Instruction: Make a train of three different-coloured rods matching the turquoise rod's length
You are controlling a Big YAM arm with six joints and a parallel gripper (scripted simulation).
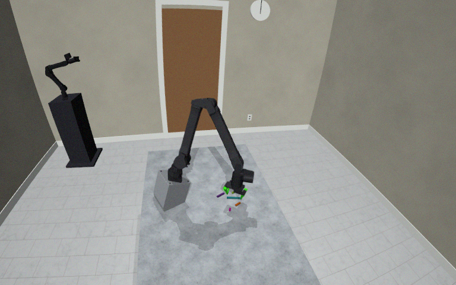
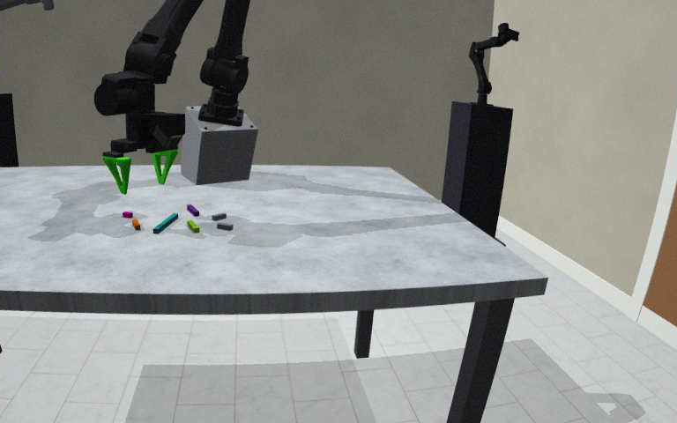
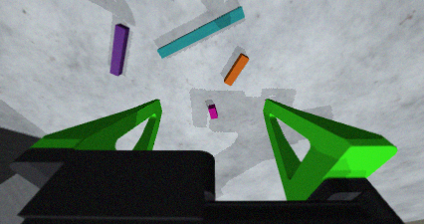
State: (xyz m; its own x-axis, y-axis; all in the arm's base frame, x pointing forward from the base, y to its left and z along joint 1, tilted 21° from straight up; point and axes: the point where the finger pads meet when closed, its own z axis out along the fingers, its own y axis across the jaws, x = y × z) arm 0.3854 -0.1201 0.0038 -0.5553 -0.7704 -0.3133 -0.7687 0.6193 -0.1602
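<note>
The magenta rod lies 3 cm behind my hand, 5 cm to the right of it and 7 cm below it. The rest, counted from my hand: turquoise rod (2 cm ahead, 5 cm to the left, 7 cm below); orange rod (3 cm ahead, 1 cm to the right, 7 cm below); lime rod (3 cm ahead, 11 cm to the left, 7 cm below).
</note>
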